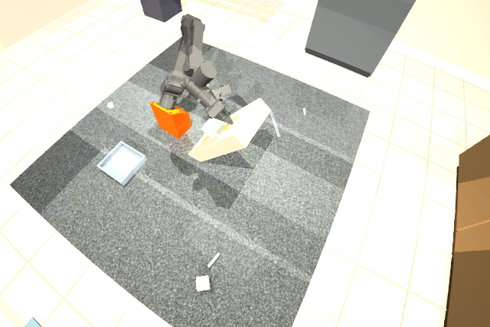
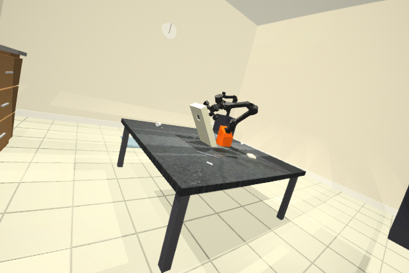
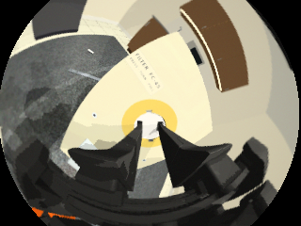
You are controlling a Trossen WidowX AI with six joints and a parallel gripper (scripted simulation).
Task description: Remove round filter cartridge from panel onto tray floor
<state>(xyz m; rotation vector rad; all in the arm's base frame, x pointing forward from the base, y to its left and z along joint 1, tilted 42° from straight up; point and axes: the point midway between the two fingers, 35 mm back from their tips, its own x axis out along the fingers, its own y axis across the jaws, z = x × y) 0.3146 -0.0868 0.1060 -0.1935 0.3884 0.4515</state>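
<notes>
Now: gripper tip 10 mm short of the white round filter cartridge and 10 mm above it. From my gripper tip the other things lie so: short rod: 170 mm ahead, 400 mm to the right, 260 mm below; then cream service panel: 30 mm behind, 80 mm below; then peg: 170 mm ahead, 440 mm to the left, 260 mm below.
</notes>
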